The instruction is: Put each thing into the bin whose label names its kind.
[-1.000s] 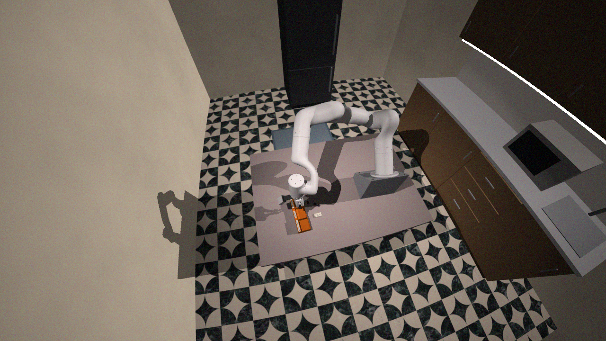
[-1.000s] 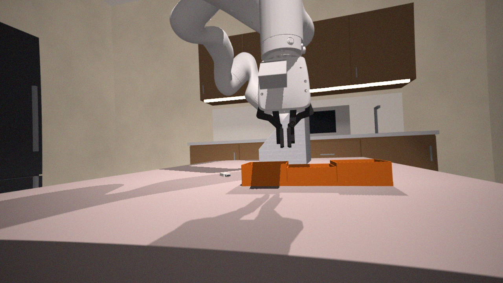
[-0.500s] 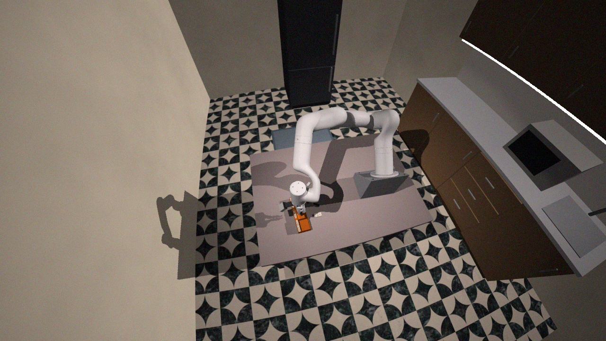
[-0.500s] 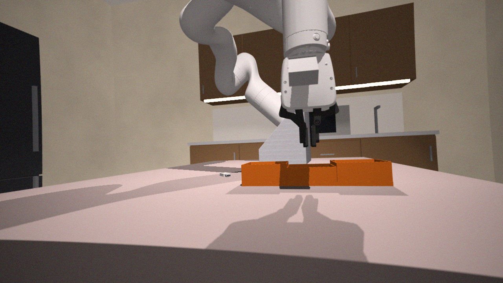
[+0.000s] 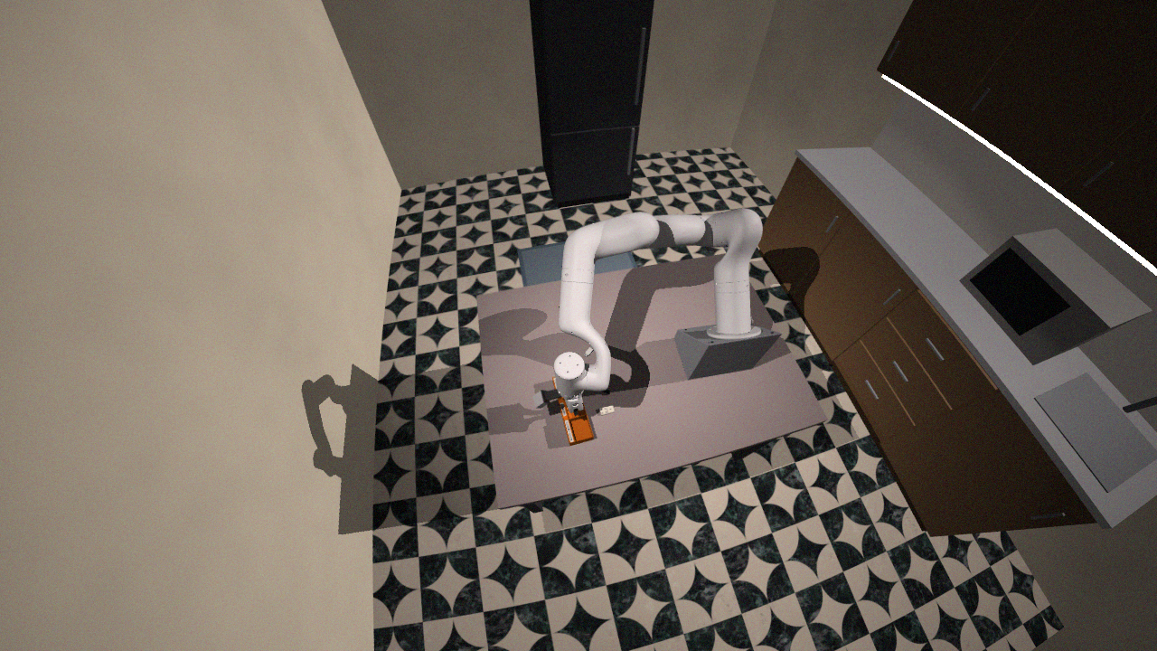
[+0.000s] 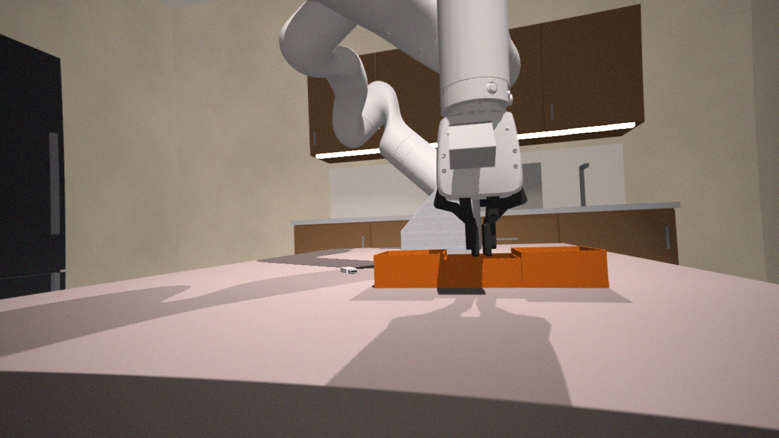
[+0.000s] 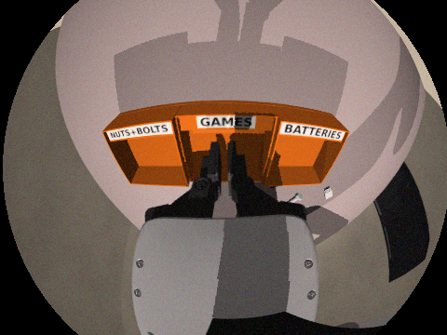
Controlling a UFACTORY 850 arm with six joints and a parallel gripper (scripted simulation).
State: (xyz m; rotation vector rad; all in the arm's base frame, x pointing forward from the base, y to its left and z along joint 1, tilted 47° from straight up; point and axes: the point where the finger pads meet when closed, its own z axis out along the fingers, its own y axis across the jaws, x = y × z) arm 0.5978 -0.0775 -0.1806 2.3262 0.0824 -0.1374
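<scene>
The joined orange bins is 3 cm below my hand. Round my hand: black battery: 13 cm behind, 5 cm to the right, 5 cm below; then black nut: 8 cm to the right, 8 cm behind, 5 cm below; then white domino: 12 cm behind, 5 cm below, 3 cm to the left.
</scene>
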